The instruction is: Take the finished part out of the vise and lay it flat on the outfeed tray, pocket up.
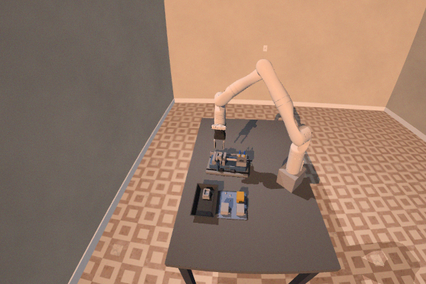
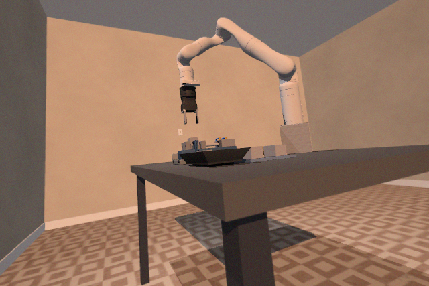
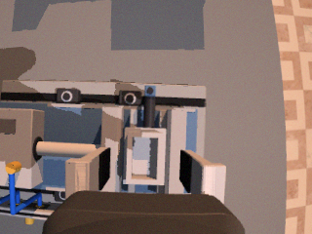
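My hand is 7 cm past the vise, 1 cm to the right of it and 16 cm above it. Also, from my hand: blue fixture plate (3 cm behind, 35 cm to the left, 20 cm below); orange block (9 cm behind, 31 cm to the left, 17 cm below).
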